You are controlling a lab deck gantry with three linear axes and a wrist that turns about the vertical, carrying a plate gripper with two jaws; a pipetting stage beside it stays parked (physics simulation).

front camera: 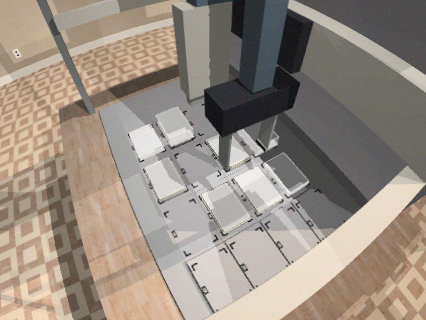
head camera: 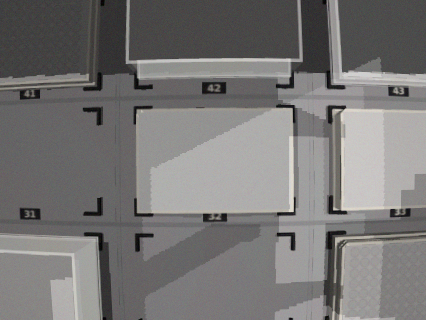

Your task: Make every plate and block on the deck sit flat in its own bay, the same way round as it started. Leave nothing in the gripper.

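Pixels of known places: gripper, between the fingertips: [front camera: 243,154]; robot's base, origin of its link: [front camera: 129,135].
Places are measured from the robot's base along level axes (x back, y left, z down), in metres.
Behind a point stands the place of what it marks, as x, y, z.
My gripper [front camera: 247,157] @[-0.358, 0.212, -0.160] is open and empty, its jaws apart above the pale plate [front camera: 235,150] @[-0.249, 0.274, -0.014] [head camera: 215,160] @[-0.229, 0.257, -0.014] in bay 32, which lies flat within its corner marks. The tall plate [head camera: 214,30] @[-0.228, 0.348, -0.043] in bay 42 is partly hidden by a jaw in the front view. Plates with pale tops are in bay 33 [front camera: 258,190] @[-0.399, 0.254, -0.015] [head camera: 385,160] @[-0.368, 0.256, -0.014] and bay 43 [front camera: 286,174] @[-0.399, 0.358, -0.014] [head camera: 385,35] @[-0.373, 0.362, -0.014]. A welled plate [front camera: 226,208] @[-0.400, 0.148, -0.014] [head camera: 385,280] @[-0.371, 0.155, -0.014] is in bay 23. Another plate [head camera: 45,40] @[-0.086, 0.359, -0.014] in bay 41 is hidden behind the gripper in the front view. A tall block [front camera: 174,126] @[-0.086, 0.144, -0.042] [head camera: 37,285] @[-0.096, 0.165, -0.042] is in bay 21.
Two more pale plates [front camera: 146,141] @[-0.074, 0.044, -0.014] [front camera: 166,179] @[-0.239, 0.046, -0.014] lie along the left side of the deck. A grey column [front camera: 195,55] @[-0.255, 0.154, -0.377] stands behind the gripper. A cream rim [front camera: 320,245] @[-0.608, 0.094, -0.400] curves past the front right, and a wooden edge [front camera: 95,200] @[-0.185, -0.177, 0.010] runs along the left.
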